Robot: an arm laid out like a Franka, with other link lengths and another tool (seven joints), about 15 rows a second.
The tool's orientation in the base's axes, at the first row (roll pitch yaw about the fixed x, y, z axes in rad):
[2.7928 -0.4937 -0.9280]
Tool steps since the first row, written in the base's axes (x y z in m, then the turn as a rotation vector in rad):
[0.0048 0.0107 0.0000 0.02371 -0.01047 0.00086]
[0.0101 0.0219 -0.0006 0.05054 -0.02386 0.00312]
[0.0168 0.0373 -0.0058 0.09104 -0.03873 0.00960]
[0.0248 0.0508 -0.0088 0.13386 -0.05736 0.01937]
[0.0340 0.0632 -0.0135 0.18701 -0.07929 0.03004]
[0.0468 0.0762 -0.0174 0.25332 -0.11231 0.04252]
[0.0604 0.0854 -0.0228 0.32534 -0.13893 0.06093]
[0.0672 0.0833 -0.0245 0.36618 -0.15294 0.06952]
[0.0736 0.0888 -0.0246 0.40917 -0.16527 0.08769]
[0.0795 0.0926 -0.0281 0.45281 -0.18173 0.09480]
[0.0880 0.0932 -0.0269 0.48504 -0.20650 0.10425]
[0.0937 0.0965 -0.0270 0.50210 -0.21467 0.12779]
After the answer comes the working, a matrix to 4 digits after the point.
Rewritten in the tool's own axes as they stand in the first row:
[-0.0050 -0.0087 -0.0060 0.02030 -0.01534 0.00501]
[-0.0104 -0.0183 -0.0119 0.04497 -0.03164 0.01048]
[-0.0202 -0.0322 -0.0162 0.07990 -0.05763 0.01320]
[-0.0269 -0.0457 -0.0214 0.12027 -0.08298 0.01529]
[-0.0330 -0.0603 -0.0245 0.16884 -0.11540 0.01842]
[-0.0373 -0.0780 -0.0287 0.23303 -0.15364 0.02619]
[-0.0391 -0.0952 -0.0295 0.29853 -0.19772 0.02542]
[-0.0349 -0.1006 -0.0269 0.33403 -0.22375 0.02590]
[-0.0354 -0.1084 -0.0300 0.37403 -0.24944 0.01750]
[-0.0366 -0.1161 -0.0292 0.41203 -0.27723 0.02057]
[-0.0320 -0.1233 -0.0306 0.45098 -0.29101 0.02644]
[-0.0314 -0.1296 -0.0324 0.47690 -0.29488 0.01144]

The tool's axes in the first row as the columns of a matrix, in the base's axes (rounded; the answer above uses it unrounded):
[0.5279 -0.8493 -0.0066]
[-0.7048 -0.4337 -0.5613]
[0.4739 0.3010 -0.8276]

